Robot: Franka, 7 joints.
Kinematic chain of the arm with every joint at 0, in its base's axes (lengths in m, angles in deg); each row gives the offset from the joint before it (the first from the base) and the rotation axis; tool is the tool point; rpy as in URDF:
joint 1: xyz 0 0 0.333 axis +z
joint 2: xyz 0 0 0 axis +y
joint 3: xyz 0 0 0.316 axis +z
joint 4: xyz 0.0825 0 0 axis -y
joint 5: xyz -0.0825 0 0.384 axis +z
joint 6: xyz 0 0 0 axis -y
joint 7: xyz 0.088 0 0 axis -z
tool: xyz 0 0 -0.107 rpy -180 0 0
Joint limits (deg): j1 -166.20..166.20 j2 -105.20..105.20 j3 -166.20..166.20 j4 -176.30..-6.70 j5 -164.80..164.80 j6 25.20..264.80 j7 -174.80..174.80
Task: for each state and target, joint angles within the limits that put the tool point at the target. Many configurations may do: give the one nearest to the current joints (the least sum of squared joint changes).
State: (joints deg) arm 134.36 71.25 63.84 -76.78 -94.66 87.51 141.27
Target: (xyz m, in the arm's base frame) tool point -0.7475 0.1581 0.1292
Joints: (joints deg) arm 139.72 81.11 61.02 -61.82 -100.01 98.58 141.27
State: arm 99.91 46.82 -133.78 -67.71 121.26 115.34 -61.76
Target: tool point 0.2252 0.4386 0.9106
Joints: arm 119.21 62.92 -139.79 -81.34 118.13 110.21 -61.76
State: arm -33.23 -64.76 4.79 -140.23 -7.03 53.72 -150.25
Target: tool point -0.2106 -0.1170 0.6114
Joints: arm -45.90 -89.71 -31.70 -125.41 -22.08 45.30 -150.25
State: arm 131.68 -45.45 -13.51 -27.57 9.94 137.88 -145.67
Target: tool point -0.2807 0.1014 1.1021
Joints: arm 145.43 -11.81 9.26 -50.69 10.85 131.75 -145.67
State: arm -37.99 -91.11 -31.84 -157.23 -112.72 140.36 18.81
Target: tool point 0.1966 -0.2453 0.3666
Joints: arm -20.30 -49.62 -37.68 -169.94 -112.75 138.00 18.81
